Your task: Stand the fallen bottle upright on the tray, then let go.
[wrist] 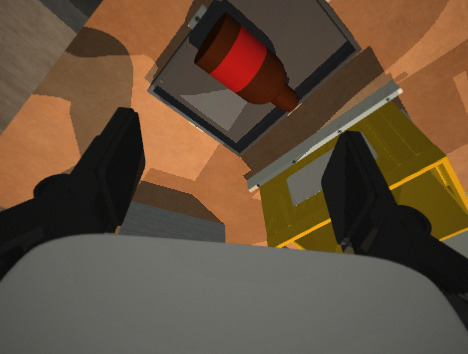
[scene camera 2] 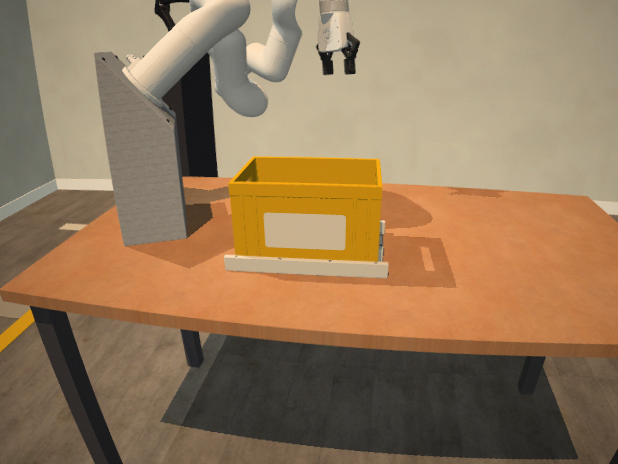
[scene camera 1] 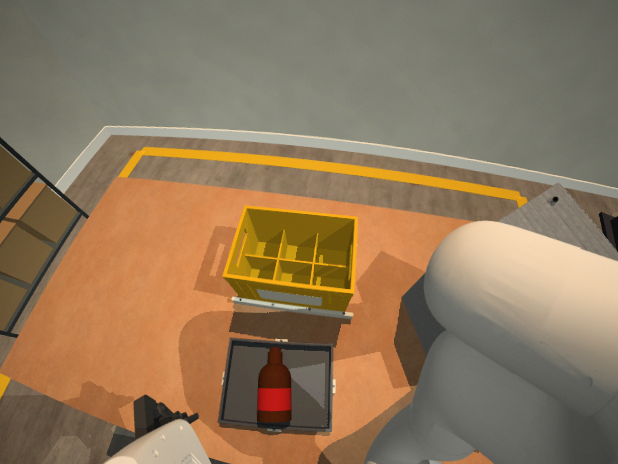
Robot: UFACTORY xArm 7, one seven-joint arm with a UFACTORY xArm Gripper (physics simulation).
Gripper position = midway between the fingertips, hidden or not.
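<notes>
Brown bottle point(scene camera 1: 274, 381) and pale strip point(scene camera 1: 298, 309) visible. The bottle point(wrist: 233, 56) also appears in a further view, together with my gripper point(wrist: 237, 146). My gripper point(scene camera 2: 339, 74) is visible here as well.
</notes>
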